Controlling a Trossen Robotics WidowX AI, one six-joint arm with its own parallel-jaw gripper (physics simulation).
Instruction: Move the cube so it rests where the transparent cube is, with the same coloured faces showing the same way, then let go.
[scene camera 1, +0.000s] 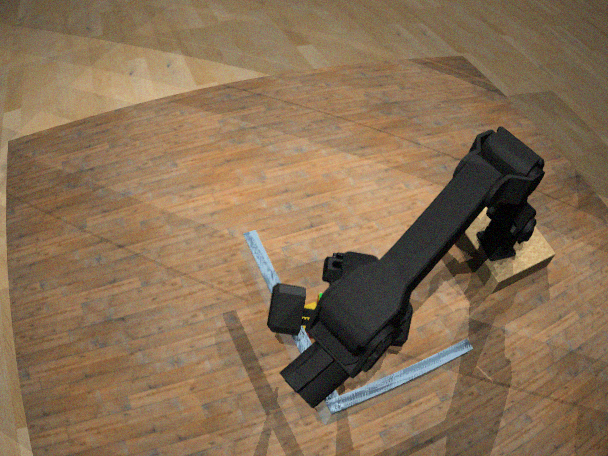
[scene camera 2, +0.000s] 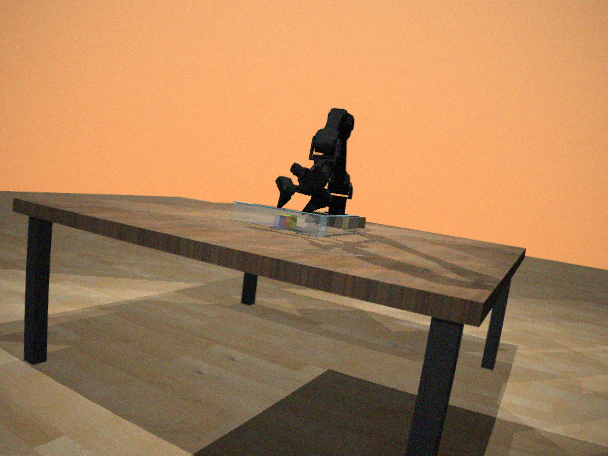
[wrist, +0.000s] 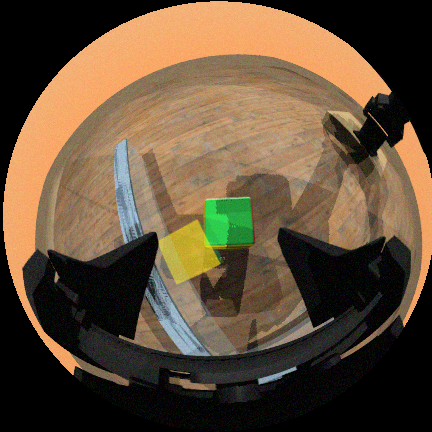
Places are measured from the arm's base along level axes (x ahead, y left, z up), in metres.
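Pixels of known places: gripper, between the fingertips: (wrist: 218, 236); arm's base, origin of its link: (scene camera 1: 496, 244) (scene camera 2: 336, 214) (wrist: 365, 143).
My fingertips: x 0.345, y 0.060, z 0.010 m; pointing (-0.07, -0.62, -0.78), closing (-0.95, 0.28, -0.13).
For each thing: its top centre in the pictures, then the offset to it from my fingertips. Level surfaces: height alone.
- solid cube, centre of its top: (wrist: 227, 220) dy -0.012, dx -0.010, dz -0.012 m
- transparent cube, centre of its top: (wrist: 185, 252) (scene camera 1: 308, 316) dy +0.002, dx +0.029, dz -0.012 m
- wooden table, height of its surface: dz -0.052 m
The solid cube (wrist: 229, 221) has a green top in the wrist view, with a thin yellow strip along its lower side and a red edge at its right. The transparent cube (wrist: 187, 252) shows a yellow top, turned relative to the solid cube, close at its lower left. In scene camera 1 the arm hides most of both; a yellow patch and a sliver of green show. In scene camera 2 small coloured faces show behind the clear wall, too small to tell apart. My gripper (wrist: 218, 236) (scene camera 2: 291, 209) is open and empty, above the cubes, with a finger to either side of the solid cube.
A low L-shaped wall with a pale blue top (scene camera 1: 400, 376) (wrist: 123, 195) and see-through sides stands on the wooden table (scene camera 1: 150, 200) (scene camera 2: 200, 242). One leg runs close past the transparent cube, under my left finger in the wrist view. The arm's base block (scene camera 1: 525, 262) is at the right.
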